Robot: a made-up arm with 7 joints. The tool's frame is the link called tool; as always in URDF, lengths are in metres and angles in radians. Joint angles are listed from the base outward.
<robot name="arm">
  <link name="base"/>
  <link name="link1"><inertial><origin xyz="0.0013 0.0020 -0.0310"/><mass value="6"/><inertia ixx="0.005" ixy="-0.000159" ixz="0.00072" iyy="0.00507" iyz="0.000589" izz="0.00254"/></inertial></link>
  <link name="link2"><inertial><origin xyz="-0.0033 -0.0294 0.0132"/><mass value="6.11"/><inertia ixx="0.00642" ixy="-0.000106" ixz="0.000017" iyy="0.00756" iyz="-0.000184" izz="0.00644"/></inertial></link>
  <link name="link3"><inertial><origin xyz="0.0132 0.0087 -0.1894"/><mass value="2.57"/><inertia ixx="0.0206" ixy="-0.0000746" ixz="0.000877" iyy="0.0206" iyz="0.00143" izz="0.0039"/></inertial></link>
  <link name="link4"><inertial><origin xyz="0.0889 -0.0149 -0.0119"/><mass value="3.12"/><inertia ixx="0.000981" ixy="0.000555" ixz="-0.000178" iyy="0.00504" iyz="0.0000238" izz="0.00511"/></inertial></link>
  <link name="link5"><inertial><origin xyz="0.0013 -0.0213 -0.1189"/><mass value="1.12"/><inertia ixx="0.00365" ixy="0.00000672" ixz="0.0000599" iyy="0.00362" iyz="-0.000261" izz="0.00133"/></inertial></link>
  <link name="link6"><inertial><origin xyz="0.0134 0.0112 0.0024"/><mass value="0.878"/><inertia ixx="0.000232" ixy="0" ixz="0" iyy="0.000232" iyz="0" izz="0.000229"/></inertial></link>
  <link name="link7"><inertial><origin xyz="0.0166 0.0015 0.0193"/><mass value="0.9"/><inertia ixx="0.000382" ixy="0" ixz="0" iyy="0.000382" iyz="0" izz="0.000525"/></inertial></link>
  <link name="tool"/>
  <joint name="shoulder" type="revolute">
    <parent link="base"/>
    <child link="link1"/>
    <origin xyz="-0.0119 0.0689 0.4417" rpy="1.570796 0 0"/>
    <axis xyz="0 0 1"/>
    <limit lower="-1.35" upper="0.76"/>
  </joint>
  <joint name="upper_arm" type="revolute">
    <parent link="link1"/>
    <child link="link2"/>
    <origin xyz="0.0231 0.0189 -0.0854" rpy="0 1.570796 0"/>
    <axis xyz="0 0 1"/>
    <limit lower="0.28" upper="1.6"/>
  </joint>
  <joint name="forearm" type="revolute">
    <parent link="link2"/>
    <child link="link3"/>
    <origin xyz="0.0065 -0.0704 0.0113" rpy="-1.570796 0 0"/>
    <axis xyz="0 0 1"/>
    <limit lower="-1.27" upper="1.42"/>
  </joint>
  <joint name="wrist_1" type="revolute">
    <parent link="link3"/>
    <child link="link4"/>
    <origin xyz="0.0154 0.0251 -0.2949" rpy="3.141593 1.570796 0"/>
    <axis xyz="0 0 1"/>
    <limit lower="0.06" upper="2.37"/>
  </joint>
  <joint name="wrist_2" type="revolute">
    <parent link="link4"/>
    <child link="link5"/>
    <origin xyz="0.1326 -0.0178 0.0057" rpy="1.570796 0 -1.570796"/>
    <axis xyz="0 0 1"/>
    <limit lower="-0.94" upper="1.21"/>
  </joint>
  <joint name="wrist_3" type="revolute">
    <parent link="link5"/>
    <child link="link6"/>
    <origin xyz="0.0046 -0.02 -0.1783" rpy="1.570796 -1.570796 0"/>
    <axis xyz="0 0 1"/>
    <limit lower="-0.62" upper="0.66"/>
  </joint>
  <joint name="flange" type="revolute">
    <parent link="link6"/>
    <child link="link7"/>
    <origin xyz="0.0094 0.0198 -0.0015" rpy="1.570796 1.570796 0"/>
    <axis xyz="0 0 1"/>
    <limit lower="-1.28" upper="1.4"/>
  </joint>
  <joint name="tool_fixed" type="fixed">
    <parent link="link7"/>
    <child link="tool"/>
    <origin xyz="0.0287 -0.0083 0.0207" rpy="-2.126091 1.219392 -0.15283"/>
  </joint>
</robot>
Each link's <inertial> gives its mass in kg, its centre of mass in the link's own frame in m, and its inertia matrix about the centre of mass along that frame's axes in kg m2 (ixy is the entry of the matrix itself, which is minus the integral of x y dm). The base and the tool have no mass. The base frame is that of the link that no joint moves.
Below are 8 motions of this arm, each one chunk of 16 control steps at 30 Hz.
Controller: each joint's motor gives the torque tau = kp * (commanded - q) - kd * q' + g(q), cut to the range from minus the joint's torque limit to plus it. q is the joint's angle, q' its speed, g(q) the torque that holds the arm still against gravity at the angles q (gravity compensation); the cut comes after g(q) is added. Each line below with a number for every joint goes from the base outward.
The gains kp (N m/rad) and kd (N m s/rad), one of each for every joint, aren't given. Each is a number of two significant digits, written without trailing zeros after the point. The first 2 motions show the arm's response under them.
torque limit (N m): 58 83 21 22 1.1 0.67 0.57
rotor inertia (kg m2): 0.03 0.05 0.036 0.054 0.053 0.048 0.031
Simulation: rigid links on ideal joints. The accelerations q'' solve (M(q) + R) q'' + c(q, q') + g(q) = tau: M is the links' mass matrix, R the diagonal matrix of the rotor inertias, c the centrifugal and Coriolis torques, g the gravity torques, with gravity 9.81 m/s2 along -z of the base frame. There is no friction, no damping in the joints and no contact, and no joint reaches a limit. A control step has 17 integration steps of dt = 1/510 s. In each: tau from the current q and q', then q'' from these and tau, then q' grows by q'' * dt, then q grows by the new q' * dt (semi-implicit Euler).
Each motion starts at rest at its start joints. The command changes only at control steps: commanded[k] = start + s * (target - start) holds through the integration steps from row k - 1 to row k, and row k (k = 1, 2, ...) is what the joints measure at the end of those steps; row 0 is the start. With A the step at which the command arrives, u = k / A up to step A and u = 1 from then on. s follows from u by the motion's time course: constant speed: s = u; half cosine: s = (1 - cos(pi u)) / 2; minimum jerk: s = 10 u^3 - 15 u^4 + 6 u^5; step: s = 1 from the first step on.
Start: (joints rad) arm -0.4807 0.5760 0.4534 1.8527 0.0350 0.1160 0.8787
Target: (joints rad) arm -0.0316 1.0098 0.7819 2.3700 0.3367 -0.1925 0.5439
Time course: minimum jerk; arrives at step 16
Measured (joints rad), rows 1 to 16:
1: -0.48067 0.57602 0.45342 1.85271 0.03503 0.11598 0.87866
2: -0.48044 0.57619 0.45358 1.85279 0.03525 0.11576 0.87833
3: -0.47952 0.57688 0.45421 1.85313 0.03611 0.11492 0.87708
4: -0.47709 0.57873 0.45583 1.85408 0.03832 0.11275 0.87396
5: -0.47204 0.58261 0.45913 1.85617 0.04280 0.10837 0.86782
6: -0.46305 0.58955 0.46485 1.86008 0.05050 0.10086 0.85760
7: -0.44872 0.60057 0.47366 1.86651 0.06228 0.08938 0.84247
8: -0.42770 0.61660 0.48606 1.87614 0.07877 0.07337 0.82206
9: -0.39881 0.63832 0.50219 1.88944 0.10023 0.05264 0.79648
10: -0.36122 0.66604 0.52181 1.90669 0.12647 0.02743 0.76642
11: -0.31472 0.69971 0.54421 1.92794 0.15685 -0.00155 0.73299
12: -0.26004 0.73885 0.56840 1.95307 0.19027 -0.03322 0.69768
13: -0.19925 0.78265 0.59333 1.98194 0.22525 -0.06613 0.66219
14: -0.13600 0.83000 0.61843 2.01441 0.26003 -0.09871 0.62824
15: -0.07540 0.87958 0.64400 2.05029 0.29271 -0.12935 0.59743
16: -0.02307 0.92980 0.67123 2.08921 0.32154 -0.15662 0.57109
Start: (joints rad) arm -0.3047 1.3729 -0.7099 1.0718 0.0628 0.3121 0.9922
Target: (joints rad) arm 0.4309 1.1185 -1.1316 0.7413 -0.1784 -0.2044 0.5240
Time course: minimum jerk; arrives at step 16
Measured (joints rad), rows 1 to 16:
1: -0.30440 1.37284 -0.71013 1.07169 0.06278 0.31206 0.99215
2: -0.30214 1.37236 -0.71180 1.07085 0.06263 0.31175 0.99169
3: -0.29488 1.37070 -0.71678 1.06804 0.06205 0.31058 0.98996
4: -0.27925 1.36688 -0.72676 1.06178 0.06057 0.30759 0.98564
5: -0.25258 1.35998 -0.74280 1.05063 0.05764 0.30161 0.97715
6: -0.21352 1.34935 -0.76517 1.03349 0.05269 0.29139 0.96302
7: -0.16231 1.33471 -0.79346 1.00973 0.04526 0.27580 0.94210
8: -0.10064 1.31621 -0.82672 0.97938 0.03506 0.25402 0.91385
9: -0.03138 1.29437 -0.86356 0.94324 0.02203 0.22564 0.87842
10: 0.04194 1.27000 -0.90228 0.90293 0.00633 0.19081 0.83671
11: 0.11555 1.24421 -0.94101 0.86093 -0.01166 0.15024 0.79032
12: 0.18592 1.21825 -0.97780 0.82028 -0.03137 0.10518 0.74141
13: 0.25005 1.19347 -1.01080 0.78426 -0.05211 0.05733 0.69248
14: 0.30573 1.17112 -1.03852 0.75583 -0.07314 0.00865 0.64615
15: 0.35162 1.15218 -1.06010 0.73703 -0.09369 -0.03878 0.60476
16: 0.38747 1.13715 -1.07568 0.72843 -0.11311 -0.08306 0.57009
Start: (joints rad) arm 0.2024 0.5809 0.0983 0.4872 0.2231 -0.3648 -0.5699
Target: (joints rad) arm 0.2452 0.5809 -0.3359 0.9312 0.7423 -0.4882 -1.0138
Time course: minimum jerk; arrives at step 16
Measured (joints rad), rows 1 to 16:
1: 0.20238 0.58091 0.09817 0.48724 0.22314 -0.36481 -0.56995
2: 0.20221 0.58098 0.09718 0.48759 0.22347 -0.36488 -0.57040
3: 0.20163 0.58120 0.09396 0.48888 0.22474 -0.36516 -0.57206
4: 0.20033 0.58166 0.08692 0.49205 0.22797 -0.36588 -0.57619
5: 0.19807 0.58246 0.07472 0.49817 0.23443 -0.36734 -0.58425
6: 0.19476 0.58364 0.05650 0.50819 0.24545 -0.36985 -0.59766
7: 0.19055 0.58527 0.03209 0.52285 0.26222 -0.37372 -0.61747
8: 0.18581 0.58737 0.00197 0.54247 0.28556 -0.37914 -0.64421
9: 0.18115 0.58992 -0.03281 0.56697 0.31580 -0.38622 -0.67773
10: 0.17730 0.59281 -0.07075 0.59584 0.35268 -0.39489 -0.71718
11: 0.17499 0.59580 -0.11004 0.62824 0.39535 -0.40499 -0.76102
12: 0.17489 0.59855 -0.14881 0.66310 0.44239 -0.41616 -0.80720
13: 0.17743 0.60064 -0.18526 0.69923 0.49193 -0.42799 -0.85332
14: 0.18275 0.60163 -0.21786 0.73546 0.54183 -0.43996 -0.89694
15: 0.19070 0.60121 -0.24558 0.77073 0.58992 -0.45156 -0.93585
16: 0.20085 0.59924 -0.26808 0.80429 0.63425 -0.46229 -0.96845

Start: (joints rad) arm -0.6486 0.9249 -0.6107 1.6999 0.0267 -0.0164 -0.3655
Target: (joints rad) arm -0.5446 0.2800 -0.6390 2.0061 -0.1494 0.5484 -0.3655
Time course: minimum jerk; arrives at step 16
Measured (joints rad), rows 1 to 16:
1: -0.64859 0.92484 -0.61066 1.69989 0.02669 -0.01637 -0.36549
2: -0.64846 0.92435 -0.61031 1.69982 0.02662 -0.01611 -0.36544
3: -0.64795 0.92251 -0.60914 1.69958 0.02634 -0.01509 -0.36527
4: -0.64657 0.91784 -0.60656 1.69908 0.02561 -0.01244 -0.36488
5: -0.64373 0.90859 -0.60209 1.69836 0.02414 -0.00700 -0.36422
6: -0.63891 0.89294 -0.59550 1.69766 0.02161 0.00249 -0.36328
7: -0.63181 0.86936 -0.58695 1.69744 0.01771 0.01725 -0.36215
8: -0.62252 0.83687 -0.57698 1.69841 0.01221 0.03825 -0.36099
9: -0.61150 0.79517 -0.56662 1.70131 0.00495 0.06607 -0.36003
10: -0.59947 0.74477 -0.55726 1.70689 -0.00405 0.10077 -0.35947
11: -0.58731 0.68695 -0.55062 1.71567 -0.01466 0.14186 -0.35952
12: -0.57586 0.62366 -0.54845 1.72790 -0.02659 0.18828 -0.36027
13: -0.56580 0.55738 -0.55224 1.74355 -0.03946 0.23848 -0.36173
14: -0.55756 0.49089 -0.56289 1.76232 -0.05283 0.29055 -0.36379
15: -0.55136 0.42696 -0.58041 1.78381 -0.06626 0.34242 -0.36622
16: -0.54716 0.36804 -0.60379 1.80759 -0.07939 0.39213 -0.36875

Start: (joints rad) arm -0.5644 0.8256 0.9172 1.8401 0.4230 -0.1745 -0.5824
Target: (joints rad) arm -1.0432 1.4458 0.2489 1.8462 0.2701 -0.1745 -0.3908
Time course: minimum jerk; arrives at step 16
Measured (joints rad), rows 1 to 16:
1: -0.56452 0.82568 0.91711 1.84009 0.42299 -0.17450 -0.58238
2: -0.56552 0.82632 0.91631 1.84005 0.42288 -0.17450 -0.58224
3: -0.56915 0.82870 0.91337 1.83986 0.42246 -0.17451 -0.58168
4: -0.57783 0.83462 0.90618 1.83935 0.42143 -0.17454 -0.58022
5: -0.59409 0.84616 0.89247 1.83831 0.41939 -0.17460 -0.57725
6: -0.61993 0.86536 0.87040 1.83652 0.41598 -0.17469 -0.57214
7: -0.65632 0.89388 0.83898 1.83385 0.41088 -0.17480 -0.56439
8: -0.70281 0.93265 0.79835 1.83026 0.40388 -0.17490 -0.55371
9: -0.75728 0.98159 0.74961 1.82574 0.39491 -0.17496 -0.54008
10: -0.81581 1.03940 0.69434 1.82034 0.38408 -0.17494 -0.52376
11: -0.87308 1.10364 0.63404 1.81417 0.37173 -0.17487 -0.50527
12: -0.92358 1.17095 0.57005 1.80770 0.35837 -0.17475 -0.48542
13: -0.96368 1.23767 0.50445 1.80197 0.34465 -0.17461 -0.46527
14: -0.99286 1.30022 0.44112 1.79849 0.33118 -0.17443 -0.44603
15: -1.01281 1.35542 0.38504 1.79851 0.31846 -0.17417 -0.42876
16: -1.02543 1.40089 0.34013 1.80245 0.30679 -0.17383 -0.41418

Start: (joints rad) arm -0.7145 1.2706 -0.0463 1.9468 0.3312 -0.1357 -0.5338
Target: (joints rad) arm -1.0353 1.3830 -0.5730 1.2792 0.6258 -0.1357 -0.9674
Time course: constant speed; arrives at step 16
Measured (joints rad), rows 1 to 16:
1: -0.71578 1.27177 -0.04787 1.94613 0.33142 -0.13560 -0.53532
2: -0.71975 1.27528 -0.05301 1.94353 0.33230 -0.13528 -0.54030
3: -0.72679 1.28124 -0.06259 1.93787 0.33423 -0.13470 -0.54963
4: -0.73678 1.28919 -0.07675 1.92821 0.33757 -0.13385 -0.56345
5: -0.74934 1.29844 -0.09517 1.91386 0.34260 -0.13279 -0.58145
6: -0.76405 1.30828 -0.11733 1.89439 0.34953 -0.13159 -0.60302
7: -0.78051 1.31810 -0.14264 1.86957 0.35847 -0.13031 -0.62747
8: -0.79840 1.32744 -0.17052 1.83944 0.36947 -0.12903 -0.65407
9: -0.81748 1.33597 -0.20047 1.80422 0.38251 -0.12782 -0.68217
10: -0.83756 1.34352 -0.23208 1.76428 0.39748 -0.12674 -0.71119
11: -0.85852 1.35004 -0.26505 1.72014 0.41425 -0.12584 -0.74068
12: -0.88028 1.35552 -0.29915 1.67245 0.43265 -0.12513 -0.77029
13: -0.90276 1.36004 -0.33421 1.62189 0.45246 -0.12464 -0.79978
14: -0.92593 1.36370 -0.37013 1.56922 0.47346 -0.12437 -0.82898
15: -0.94973 1.36663 -0.40683 1.51518 0.49543 -0.12430 -0.85780
16: -0.97410 1.36896 -0.44423 1.46050 0.51814 -0.12443 -0.88620

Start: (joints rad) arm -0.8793 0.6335 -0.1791 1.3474 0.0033 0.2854 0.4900
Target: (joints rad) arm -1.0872 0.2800 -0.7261 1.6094 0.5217 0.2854 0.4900
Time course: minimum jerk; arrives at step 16
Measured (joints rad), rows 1 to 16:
1: -0.87931 0.63350 -0.17914 1.34742 0.00334 0.28540 0.49000
2: -0.87939 0.63345 -0.17952 1.34760 0.00366 0.28539 0.49002
3: -0.87971 0.63322 -0.18089 1.34830 0.00490 0.28535 0.49008
4: -0.88055 0.63248 -0.18426 1.35012 0.00807 0.28527 0.49022
5: -0.88230 0.63072 -0.19080 1.35383 0.01447 0.28511 0.49049
6: -0.88536 0.62722 -0.20166 1.36018 0.02541 0.28487 0.49092
7: -0.89010 0.62114 -0.21782 1.36981 0.04208 0.28456 0.49152
8: -0.89677 0.61157 -0.23996 1.38300 0.06528 0.28420 0.49226
9: -0.90549 0.59769 -0.26841 1.39962 0.09529 0.28385 0.49309
10: -0.91626 0.57884 -0.30305 1.41904 0.13182 0.28359 0.49393
11: -0.92899 0.55466 -0.34337 1.44023 0.17399 0.28349 0.49464
12: -0.94355 0.52520 -0.38846 1.46190 0.22040 0.28359 0.49510
13: -0.95980 0.49100 -0.43706 1.48267 0.26928 0.28392 0.49518
14: -0.97762 0.45305 -0.48765 1.50138 0.31864 0.28445 0.49477
15: -0.99682 0.41279 -0.53855 1.51722 0.36652 0.28510 0.49382
16: -1.01719 0.37191 -0.58817 1.52995 0.41119 0.28575 0.49232

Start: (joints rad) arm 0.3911 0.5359 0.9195 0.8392 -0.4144 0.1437 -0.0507
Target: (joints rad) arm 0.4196 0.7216 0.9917 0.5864 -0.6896 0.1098 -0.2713
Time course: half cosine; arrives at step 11
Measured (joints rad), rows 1 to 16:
1: 0.39120 0.53603 0.91958 0.83883 -0.41458 0.14368 -0.05091
2: 0.39170 0.53674 0.91997 0.83693 -0.41556 0.14358 -0.05200
3: 0.39301 0.53873 0.92093 0.83177 -0.41830 0.14330 -0.05505
4: 0.39545 0.54277 0.92273 0.82165 -0.42385 0.14270 -0.06116
5: 0.39919 0.54952 0.92553 0.80535 -0.43312 0.14169 -0.07124
6: 0.40417 0.55941 0.92943 0.78241 -0.44671 0.14017 -0.08576
7: 0.41007 0.57253 0.93445 0.75331 -0.46479 0.13811 -0.10470
8: 0.41637 0.58860 0.94047 0.71949 -0.48704 0.13555 -0.12744
9: 0.42232 0.60695 0.94725 0.68331 -0.51262 0.13255 -0.15282
10: 0.42710 0.62658 0.95438 0.64773 -0.54030 0.12926 -0.17924
11: 0.42988 0.64628 0.96135 0.61602 -0.56848 0.12584 -0.20484
12: 0.43015 0.66487 0.96777 0.59082 -0.59558 0.12246 -0.22786
13: 0.42794 0.68160 0.97354 0.57329 -0.62039 0.11926 -0.24715
14: 0.42375 0.69620 0.97870 0.56309 -0.64219 0.11633 -0.26225
15: 0.41834 0.70865 0.98334 0.55909 -0.66060 0.11373 -0.27323
16: 0.41254 0.71912 0.98749 0.55978 -0.67554 0.11147 -0.28051

